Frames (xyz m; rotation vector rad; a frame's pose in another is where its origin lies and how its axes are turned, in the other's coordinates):
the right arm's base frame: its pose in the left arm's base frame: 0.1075 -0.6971 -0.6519 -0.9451 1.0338 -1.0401
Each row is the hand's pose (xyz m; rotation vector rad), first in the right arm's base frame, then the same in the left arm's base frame.
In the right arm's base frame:
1: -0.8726 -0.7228 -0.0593 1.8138 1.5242 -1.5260
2: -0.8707 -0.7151 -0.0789 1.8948 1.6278 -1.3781
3: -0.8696 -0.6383 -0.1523 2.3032 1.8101 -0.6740
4: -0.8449 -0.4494 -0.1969 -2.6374 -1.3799 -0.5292
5: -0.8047 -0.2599 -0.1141 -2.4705 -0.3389 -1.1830
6: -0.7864 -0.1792 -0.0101 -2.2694 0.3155 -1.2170
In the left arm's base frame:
1: -0.2513 -0.0359 0.1975 -1.0024 0.2789 2.7098
2: -0.2682 -0.0382 0.1850 -1.1874 0.2059 2.6625
3: -0.3225 -0.0297 0.0941 -1.9812 0.0770 2.4006
4: -0.3214 -0.0137 -0.1009 2.4420 -0.1651 -1.2460
5: -0.1949 0.0027 -0.2686 2.2722 -0.6005 -0.2340
6: -0.0746 0.0167 -0.3234 2.0044 -0.9835 0.1996

